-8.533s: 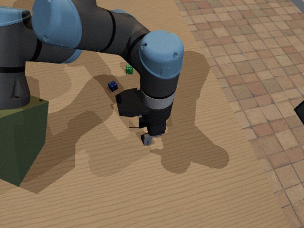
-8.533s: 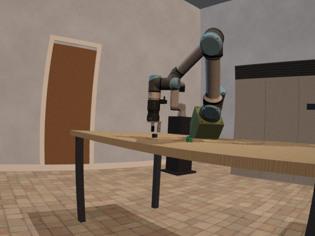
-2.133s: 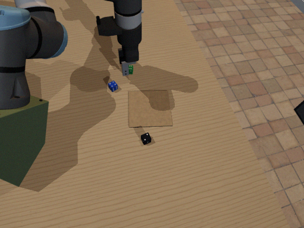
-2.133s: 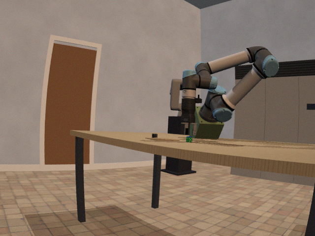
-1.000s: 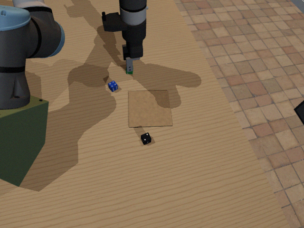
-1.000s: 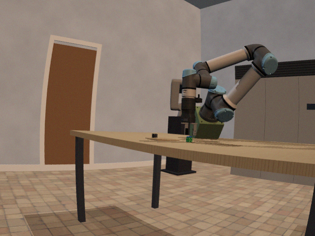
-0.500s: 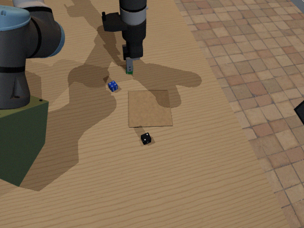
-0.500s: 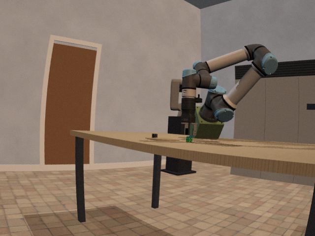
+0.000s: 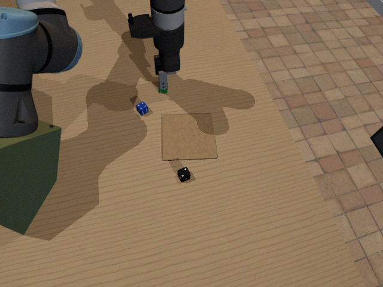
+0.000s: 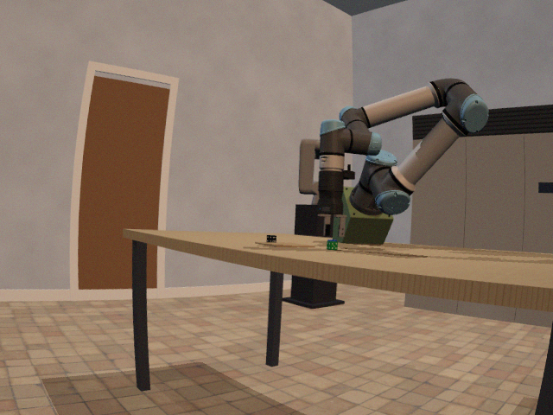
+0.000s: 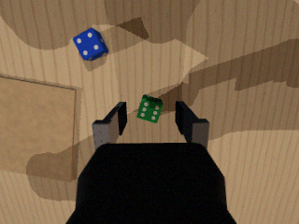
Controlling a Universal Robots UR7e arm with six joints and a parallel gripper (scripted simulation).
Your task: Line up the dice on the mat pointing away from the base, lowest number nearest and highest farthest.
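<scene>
Now: hand 5 cm above the green die. Round my hand: blue die: 7 cm to the right, 7 cm behind, 5 cm below; then black die: 29 cm to the right, 5 cm below, 1 cm ahead; then mat: 17 cm to the right, 6 cm below, 5 cm ahead.
</scene>
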